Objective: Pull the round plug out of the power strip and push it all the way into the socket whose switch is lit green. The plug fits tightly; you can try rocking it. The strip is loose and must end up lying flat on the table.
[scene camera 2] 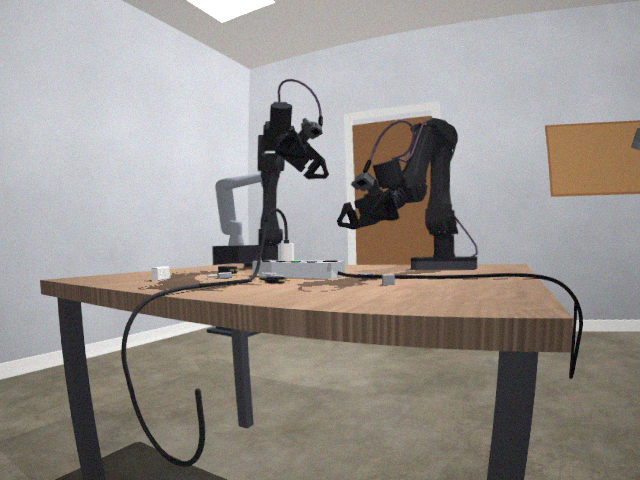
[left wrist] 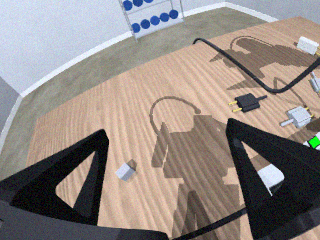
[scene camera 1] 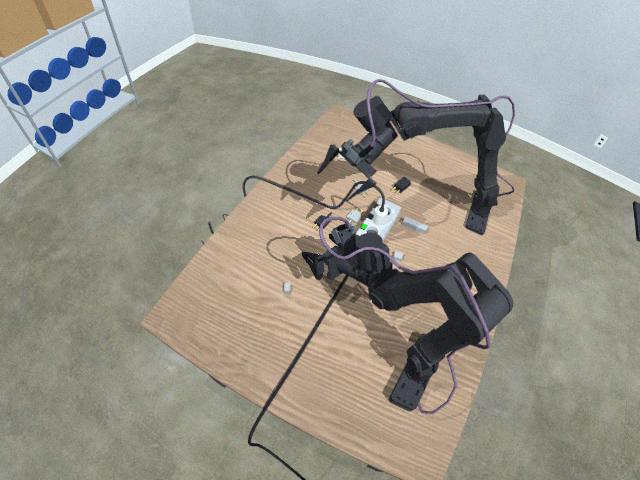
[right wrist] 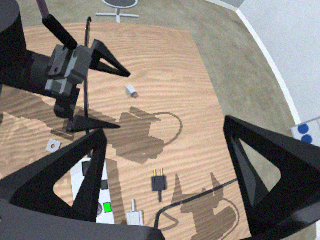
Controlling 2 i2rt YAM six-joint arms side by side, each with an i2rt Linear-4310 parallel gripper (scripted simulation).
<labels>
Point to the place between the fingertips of the right gripper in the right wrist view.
At 162, 128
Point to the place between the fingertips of the left gripper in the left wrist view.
165, 130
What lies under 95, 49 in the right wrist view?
The left gripper.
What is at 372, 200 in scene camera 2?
The left gripper.
</labels>
